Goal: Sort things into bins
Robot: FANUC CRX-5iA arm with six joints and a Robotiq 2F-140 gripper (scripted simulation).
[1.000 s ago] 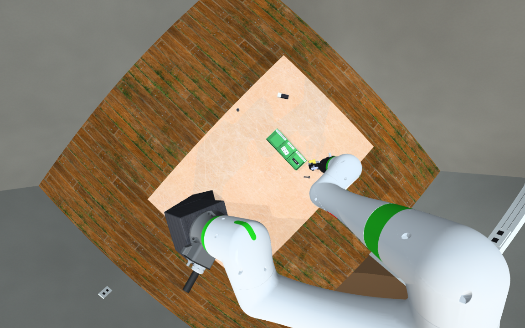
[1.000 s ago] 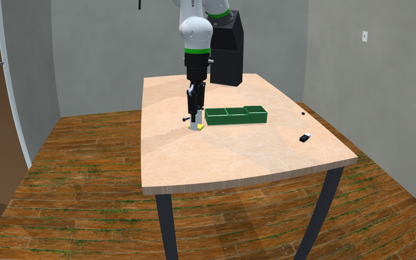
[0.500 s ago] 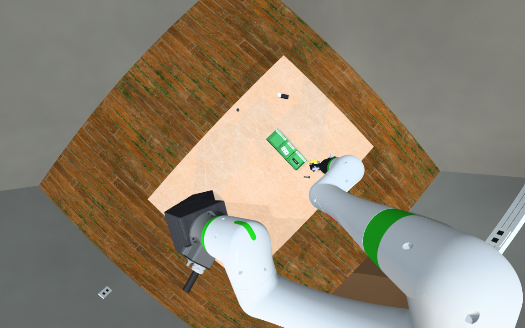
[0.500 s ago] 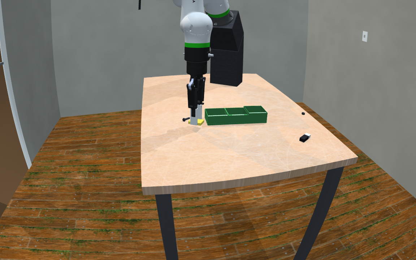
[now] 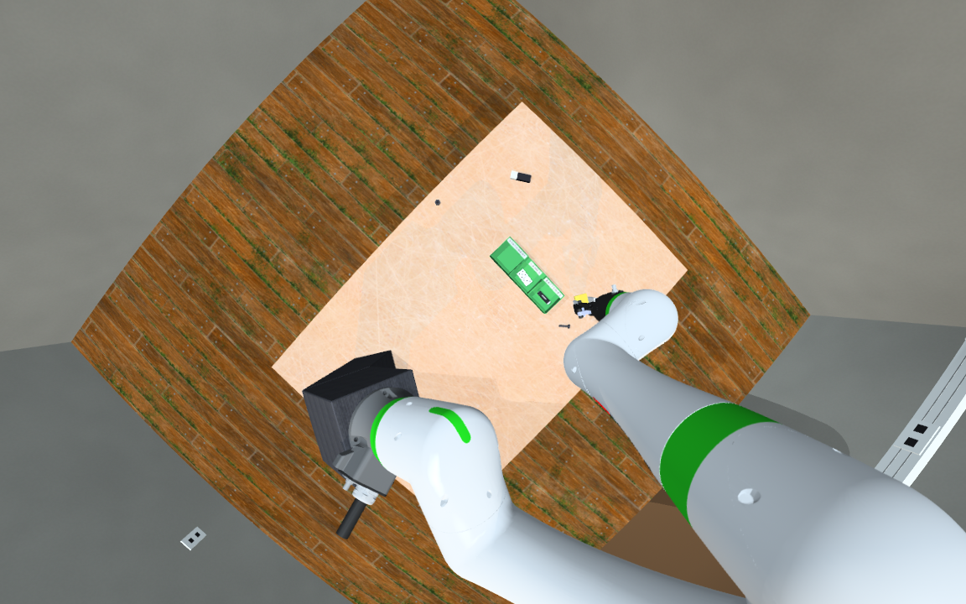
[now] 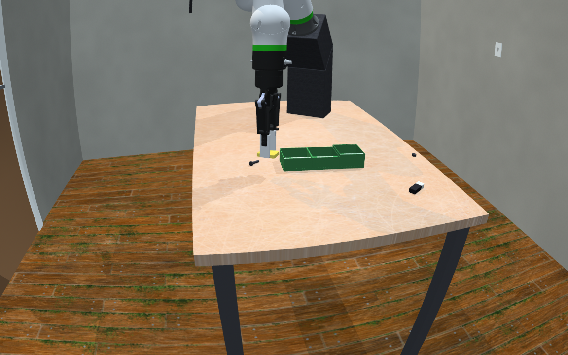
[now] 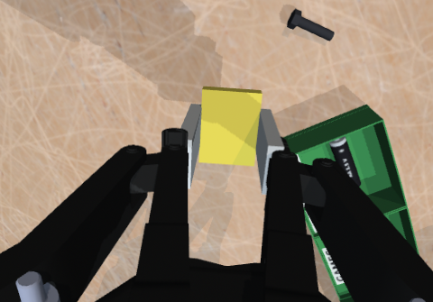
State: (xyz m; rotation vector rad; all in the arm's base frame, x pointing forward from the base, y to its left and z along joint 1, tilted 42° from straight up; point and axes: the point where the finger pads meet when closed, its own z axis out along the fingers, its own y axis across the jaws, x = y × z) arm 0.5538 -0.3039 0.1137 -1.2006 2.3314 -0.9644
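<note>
The black-and-white eraser is 25 cm ahead of my hand, 37 cm to the left of it and 9 cm below it. The rest, counted from my hand: black bolt 8 cm behind, 1 cm to the right, 9 cm below; yellow pad 3 cm below; black battery 4 cm behind, 10 cm to the left, 8 cm below.
</note>
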